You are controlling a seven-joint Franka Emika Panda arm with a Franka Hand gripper.
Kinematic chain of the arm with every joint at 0, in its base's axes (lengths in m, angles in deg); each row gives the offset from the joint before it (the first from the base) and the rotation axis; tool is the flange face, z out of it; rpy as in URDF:
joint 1: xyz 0 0 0.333 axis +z
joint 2: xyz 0 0 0 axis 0.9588 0.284 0
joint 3: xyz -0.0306 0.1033 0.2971 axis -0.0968 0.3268 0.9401
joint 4: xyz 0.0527 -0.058 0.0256 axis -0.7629 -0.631 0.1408
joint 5: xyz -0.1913 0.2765 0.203 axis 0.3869 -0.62 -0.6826
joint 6: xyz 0 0 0 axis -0.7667 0.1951 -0.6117
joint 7: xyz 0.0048 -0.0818 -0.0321 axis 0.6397 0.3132 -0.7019
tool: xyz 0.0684 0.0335 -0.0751 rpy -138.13 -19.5 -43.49
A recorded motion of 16 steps. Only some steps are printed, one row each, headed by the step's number.
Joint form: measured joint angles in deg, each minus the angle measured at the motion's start. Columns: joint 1, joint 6, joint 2, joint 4, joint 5, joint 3, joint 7.
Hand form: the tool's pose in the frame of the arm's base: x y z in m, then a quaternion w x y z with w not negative. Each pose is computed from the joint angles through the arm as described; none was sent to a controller.
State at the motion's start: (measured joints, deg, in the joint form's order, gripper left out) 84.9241 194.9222 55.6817 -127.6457 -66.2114 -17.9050 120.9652
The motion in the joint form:
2: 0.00 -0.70 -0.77 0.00 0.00 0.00 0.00
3: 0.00 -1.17 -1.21 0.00 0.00 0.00 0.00
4: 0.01 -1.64 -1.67 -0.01 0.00 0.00 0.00
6: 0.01 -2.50 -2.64 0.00 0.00 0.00 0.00
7: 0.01 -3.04 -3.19 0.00 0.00 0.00 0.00
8: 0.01 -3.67 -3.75 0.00 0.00 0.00 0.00
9: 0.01 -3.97 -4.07 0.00 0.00 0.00 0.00
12: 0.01 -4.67 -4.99 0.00 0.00 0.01 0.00
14: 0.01 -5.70 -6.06 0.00 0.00 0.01 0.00
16: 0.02 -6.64 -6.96 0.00 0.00 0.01 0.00
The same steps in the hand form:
2: 0.6419 0.1997 0.2327 0.02858 -0.92586 0.37679 -0.00034
3: 0.6419 0.1996 0.2370 0.02807 -0.92594 0.37663 -0.00040
4: 0.6417 0.1996 0.2416 0.02759 -0.92605 0.37638 -0.00054
6: 0.6417 0.1995 0.2516 0.02749 -0.92618 0.37607 -0.00192
7: 0.6415 0.1994 0.2572 0.02710 -0.92626 0.37589 -0.00232
8: 0.6411 0.1992 0.2627 0.02626 -0.92636 0.37571 -0.00219
9: 0.6409 0.1991 0.2659 0.02612 -0.92640 0.37561 -0.00251
12: 0.6407 0.1991 0.2755 0.02665 -0.92651 0.37529 -0.00451
14: 0.6398 0.1987 0.2863 0.02600 -0.92665 0.37498 -0.00543
16: 0.6388 0.1985 0.2953 0.02504 -0.92681 0.37466 -0.00571

